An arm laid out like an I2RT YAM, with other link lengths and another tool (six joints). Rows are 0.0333 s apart.
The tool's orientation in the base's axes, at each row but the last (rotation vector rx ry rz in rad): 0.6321, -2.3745, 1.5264; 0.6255, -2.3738, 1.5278; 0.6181, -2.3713, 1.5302; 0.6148, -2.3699, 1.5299; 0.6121, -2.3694, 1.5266; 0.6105, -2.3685, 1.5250; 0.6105, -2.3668, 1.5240; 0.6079, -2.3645, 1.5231; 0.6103, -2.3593, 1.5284
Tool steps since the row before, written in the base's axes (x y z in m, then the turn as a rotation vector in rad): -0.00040, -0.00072, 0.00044, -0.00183, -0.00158, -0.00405; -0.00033, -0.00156, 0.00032, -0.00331, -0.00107, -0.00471; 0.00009, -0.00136, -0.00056, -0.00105, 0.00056, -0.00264; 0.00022, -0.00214, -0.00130, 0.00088, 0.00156, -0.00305; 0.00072, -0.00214, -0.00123, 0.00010, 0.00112, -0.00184; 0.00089, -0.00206, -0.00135, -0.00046, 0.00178, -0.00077; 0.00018, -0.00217, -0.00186, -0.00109, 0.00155, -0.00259; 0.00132, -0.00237, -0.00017, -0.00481, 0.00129, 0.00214; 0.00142, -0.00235, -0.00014, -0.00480, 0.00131, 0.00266
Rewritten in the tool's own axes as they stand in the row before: 0.00070, -0.00042, 0.00046, 0.00022, 0.00356, 0.00309; 0.00077, -0.00066, 0.00127, 0.00112, 0.00498, 0.00287; -0.00003, -0.00008, 0.00147, -0.00033, 0.00282, 0.00057; -0.00030, 0.00017, 0.00249, -0.00241, 0.00259, -0.00014; -0.00072, -0.00013, 0.00247, -0.00111, 0.00183, -0.00025; -0.00094, -0.00009, 0.00244, -0.00030, 0.00148, -0.00130; -0.00052, 0.00062, 0.00275, -0.00048, 0.00315, -0.00034; -0.00075, -0.00135, 0.00223, 0.00489, 0.00106, -0.00209; -0.00083, -0.00141, 0.00221, 0.00510, 0.00065, -0.00232
